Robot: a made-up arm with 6 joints. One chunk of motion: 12 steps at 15 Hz.
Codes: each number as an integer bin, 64 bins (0 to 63) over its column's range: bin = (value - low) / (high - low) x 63, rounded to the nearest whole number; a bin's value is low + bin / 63 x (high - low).
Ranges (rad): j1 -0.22..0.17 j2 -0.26..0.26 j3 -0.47..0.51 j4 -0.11..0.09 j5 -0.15..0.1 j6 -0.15..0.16
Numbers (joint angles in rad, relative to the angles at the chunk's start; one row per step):
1: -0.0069 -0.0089 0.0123 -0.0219 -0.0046 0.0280
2: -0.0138 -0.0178 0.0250 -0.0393 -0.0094 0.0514
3: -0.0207 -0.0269 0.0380 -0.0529 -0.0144 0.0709
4: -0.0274 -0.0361 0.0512 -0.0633 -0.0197 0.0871
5: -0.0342 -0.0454 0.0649 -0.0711 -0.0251 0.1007
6: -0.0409 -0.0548 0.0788 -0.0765 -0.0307 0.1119
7: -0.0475 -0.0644 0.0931 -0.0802 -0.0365 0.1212
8: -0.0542 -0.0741 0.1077 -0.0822 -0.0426 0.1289
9: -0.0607 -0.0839 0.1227 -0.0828 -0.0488 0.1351
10: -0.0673 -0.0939 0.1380 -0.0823 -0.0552 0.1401
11: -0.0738 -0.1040 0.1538 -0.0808 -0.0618 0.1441
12: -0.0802 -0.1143 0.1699 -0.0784 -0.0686 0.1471
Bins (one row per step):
1: 34 30 31 28 37 36
2: 33 29 32 22 35 41
3: 32 28 33 18 34 45
4: 31 27 34 15 33 48
5: 30 26 34 12 31 51
6: 29 25 35 11 30 53
7: 28 24 36 9 29 55
8: 27 23 37 9 27 57
9: 26 21 38 9 26 58
10: 25 20 39 9 24 59
11: 24 19 40 9 22 60
12: 23 18 41 10 21 60

